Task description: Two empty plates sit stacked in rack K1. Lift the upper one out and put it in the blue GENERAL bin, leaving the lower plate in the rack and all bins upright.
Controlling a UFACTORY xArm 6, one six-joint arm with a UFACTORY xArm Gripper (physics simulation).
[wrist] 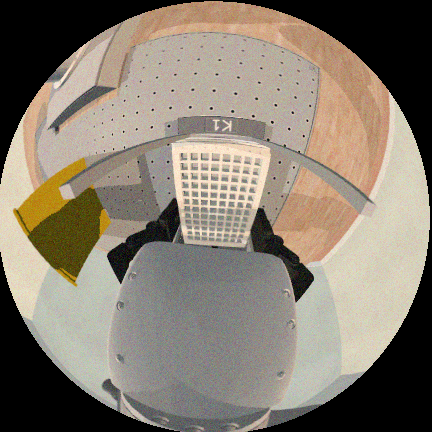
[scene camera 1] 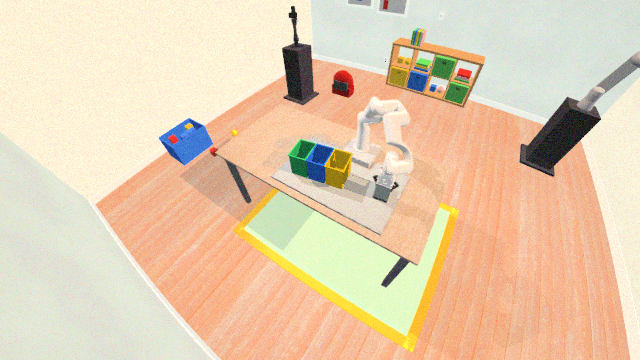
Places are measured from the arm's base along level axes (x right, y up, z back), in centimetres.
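Pixels of known places: gripper, fingertip midpoint: (wrist: pixel 216 213); arm's base at its link origin: (scene camera 1: pixel 361 147).
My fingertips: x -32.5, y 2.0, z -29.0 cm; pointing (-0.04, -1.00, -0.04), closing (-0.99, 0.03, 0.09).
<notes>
Ahead of a thing's pixels: the offset from my fingertips to its top centre. "spot": to the spot under its first point. Level surfaces: height alone.
A pale plate with a grid of square wells @[spot: dx +0.1, dy -0.4, dz +2.4 cm] (wrist: pixel 220 192) sits level between the fingers at rack K1. My gripper (scene camera 1: pixel 385 184) (wrist: pixel 216 213) points down over the rack and is shut on this upper plate, with a black finger on each side. The grey rack K1 @[dx +0.4, dy +9.7, dz +2.3 cm] (scene camera 1: pixel 383 193) (wrist: pixel 191 125) stands around and below it, its labelled wall at the plate's far end in the wrist view. The lower plate is hidden beneath. The blue bin @[dx +44.7, dy +12.8, dz -7.5 cm] (scene camera 1: pixel 317 172) stands upright between the green bin @[dx +57.7, dy +12.8, dz -10.2 cm] (scene camera 1: pixel 299 164) and the yellow bin @[dx +31.8, dy +12.8, dz -4.8 cm] (scene camera 1: pixel 336 175) (wrist: pixel 56 186).
The bins and rack stand on a grey perforated board @[dy -5.2 cm] (scene camera 1: pixel 360 215) (wrist: pixel 215 70) on the wooden table @[dy -6.5 cm] (scene camera 1: pixel 280 120). A light grey block @[spot: dx +17.1, dy -5.2, dz -1.8 cm] (scene camera 1: pixel 358 184) (wrist: pixel 80 102) lies between the yellow bin and the rack. A yellow ball (scene camera 1: pixel 234 133) and red cube (scene camera 1: pixel 213 151) are at the table's left end.
</notes>
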